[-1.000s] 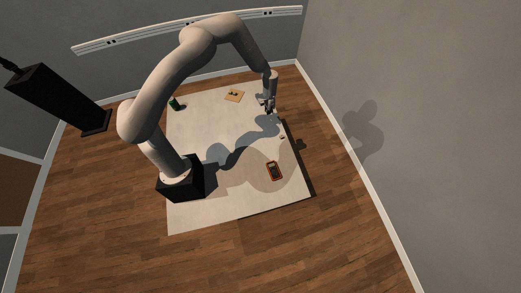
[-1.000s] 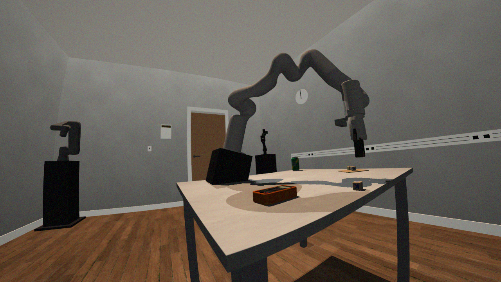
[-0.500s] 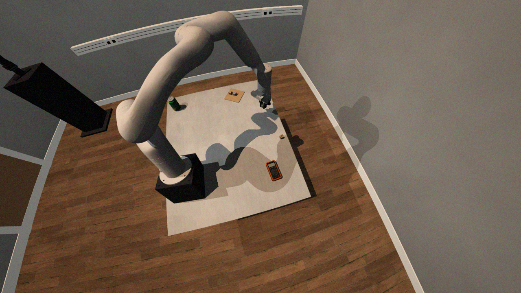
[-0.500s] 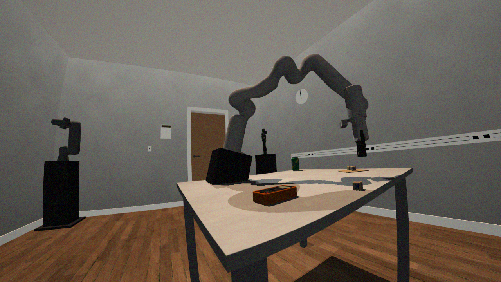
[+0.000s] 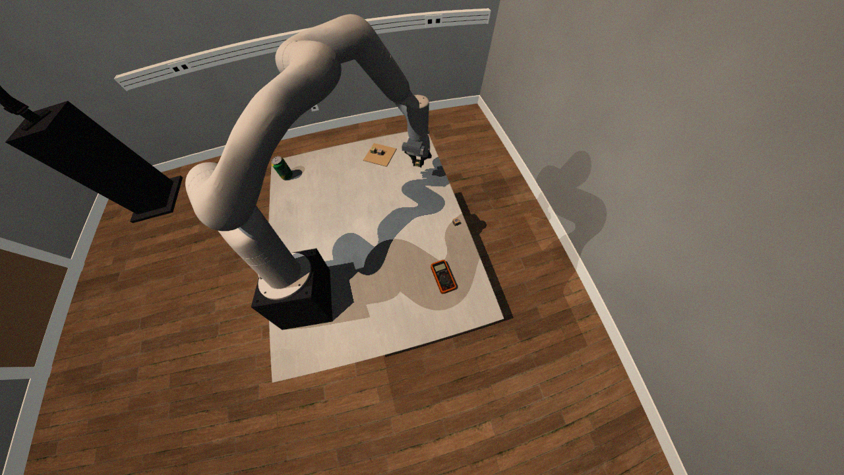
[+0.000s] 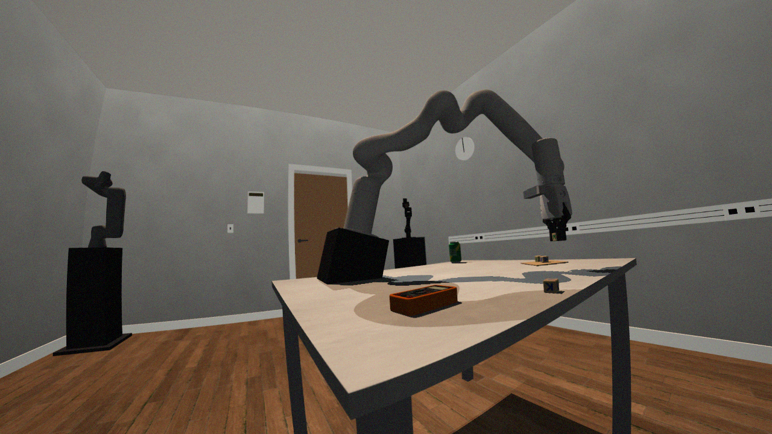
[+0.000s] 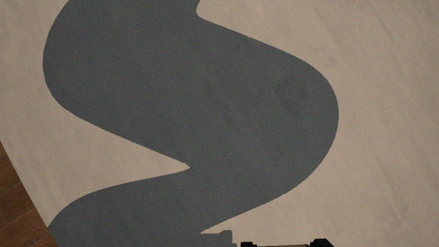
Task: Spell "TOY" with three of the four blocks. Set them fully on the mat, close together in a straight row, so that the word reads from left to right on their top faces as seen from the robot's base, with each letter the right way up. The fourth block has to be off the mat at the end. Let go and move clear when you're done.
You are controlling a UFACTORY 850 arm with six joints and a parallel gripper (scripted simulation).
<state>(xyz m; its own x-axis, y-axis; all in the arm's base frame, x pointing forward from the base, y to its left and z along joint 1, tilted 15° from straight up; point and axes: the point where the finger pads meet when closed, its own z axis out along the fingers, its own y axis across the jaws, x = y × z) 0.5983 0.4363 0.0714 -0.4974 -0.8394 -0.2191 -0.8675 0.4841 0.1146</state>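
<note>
My gripper is now 16 cm past the tan square mat, 21 cm to the right of it and 12 cm above it. The rest, counted from my hand: orange multimeter: 3 cm behind, 54 cm to the right, 10 cm below; block: 19 cm behind, 24 cm to the left, 10 cm below; green soda can: 68 cm behind, 20 cm to the left, 5 cm below.
</note>
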